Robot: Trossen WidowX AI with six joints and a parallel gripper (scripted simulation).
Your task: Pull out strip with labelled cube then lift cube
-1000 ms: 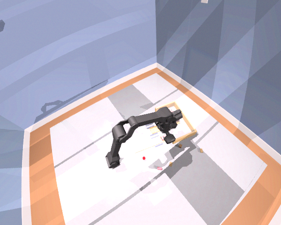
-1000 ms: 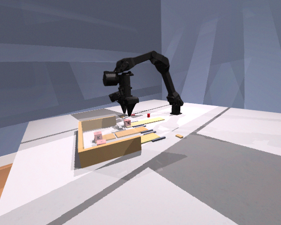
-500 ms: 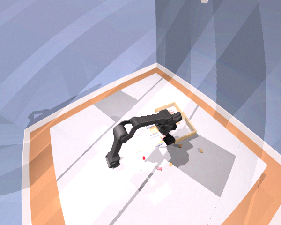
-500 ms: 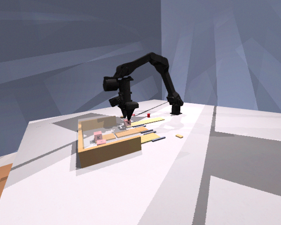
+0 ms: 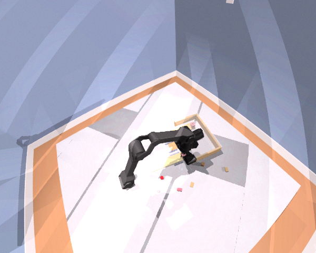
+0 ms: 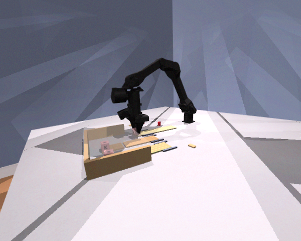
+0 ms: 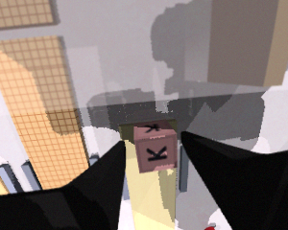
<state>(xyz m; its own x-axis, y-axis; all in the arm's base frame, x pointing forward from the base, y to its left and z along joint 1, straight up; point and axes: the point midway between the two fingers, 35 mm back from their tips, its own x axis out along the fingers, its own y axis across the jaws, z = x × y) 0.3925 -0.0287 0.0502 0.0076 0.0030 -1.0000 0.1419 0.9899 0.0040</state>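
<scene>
The red block is 20 cm behind my gripper tip and 5 cm to the right of it.
</scene>
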